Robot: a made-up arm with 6 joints.
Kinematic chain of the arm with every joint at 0, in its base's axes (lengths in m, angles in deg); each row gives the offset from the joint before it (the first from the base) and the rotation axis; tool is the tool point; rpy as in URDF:
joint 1: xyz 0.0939 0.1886 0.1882 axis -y
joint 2: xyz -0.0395 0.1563 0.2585 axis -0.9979 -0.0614 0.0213
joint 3: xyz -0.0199 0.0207 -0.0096 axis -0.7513 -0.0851 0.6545
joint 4: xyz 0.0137 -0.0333 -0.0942 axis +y
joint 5: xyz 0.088 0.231 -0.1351 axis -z
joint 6: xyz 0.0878 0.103 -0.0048 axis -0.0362 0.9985 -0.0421
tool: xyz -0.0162 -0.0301 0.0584 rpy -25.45 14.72 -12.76
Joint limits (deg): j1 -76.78..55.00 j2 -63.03..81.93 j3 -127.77..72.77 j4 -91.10..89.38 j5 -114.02..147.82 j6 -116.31..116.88
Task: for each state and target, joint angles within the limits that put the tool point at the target. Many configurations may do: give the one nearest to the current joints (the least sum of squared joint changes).
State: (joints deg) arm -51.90 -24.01 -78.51 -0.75 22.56 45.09
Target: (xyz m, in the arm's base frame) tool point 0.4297 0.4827 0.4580
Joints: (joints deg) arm -5.34 -40.04 -67.67 4.71 6.06 38.65
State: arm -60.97 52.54 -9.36 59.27 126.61 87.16
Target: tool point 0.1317 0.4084 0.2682
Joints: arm -76.78 37.46 -41.28 56.49 141.73 69.79
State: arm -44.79 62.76 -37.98 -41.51 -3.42 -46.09
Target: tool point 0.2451 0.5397 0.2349
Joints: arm -14.93 49.88 -14.17 -70.80 -1.95 -35.54
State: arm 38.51 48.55 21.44 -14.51 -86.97 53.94
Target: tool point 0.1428 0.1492 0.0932
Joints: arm 47.76 74.18 25.60 -15.97 -79.93 57.73
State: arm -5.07 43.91 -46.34 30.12 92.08 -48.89
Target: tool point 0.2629 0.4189 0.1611
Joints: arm -10.27 43.67 -54.07 23.64 85.74 -50.59
